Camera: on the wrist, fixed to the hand. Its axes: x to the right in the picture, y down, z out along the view.
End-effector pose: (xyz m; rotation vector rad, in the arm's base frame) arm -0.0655 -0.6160 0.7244 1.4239 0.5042 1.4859
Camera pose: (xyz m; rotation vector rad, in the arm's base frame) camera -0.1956 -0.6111 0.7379 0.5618 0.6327 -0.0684
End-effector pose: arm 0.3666 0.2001 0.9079 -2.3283 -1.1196 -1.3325
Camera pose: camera 0.3280 0.0941 0.9743 0.9136 1.7847 0.6722
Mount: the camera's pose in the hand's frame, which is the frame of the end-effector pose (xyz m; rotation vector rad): -0.0105 0.0552 -0.1182 -0.4683 -0.5114 -1.5837
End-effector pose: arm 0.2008 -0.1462 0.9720 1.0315 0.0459 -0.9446
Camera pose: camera 0.2771 -0.0419 0.9509 0.1009 0.6966 -2.4407
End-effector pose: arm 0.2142 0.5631 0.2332 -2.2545 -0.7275 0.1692
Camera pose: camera 0.2692 0.4531 0.2779 -1.3321 -2.7385 -0.2390
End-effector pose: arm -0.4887 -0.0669 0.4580 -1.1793 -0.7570 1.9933
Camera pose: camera -0.3934 -0.0921 0.3719 0.0231 -1.7195 0.6952
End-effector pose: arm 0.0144 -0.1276 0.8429 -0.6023 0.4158 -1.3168
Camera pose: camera -0.0166 -0.1304 0.7158 -1.8164 -0.3333 -2.4344
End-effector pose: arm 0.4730 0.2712 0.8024 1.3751 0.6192 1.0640
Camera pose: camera 0.3526 0.3106 0.8353 0.3695 0.7403 -0.4163
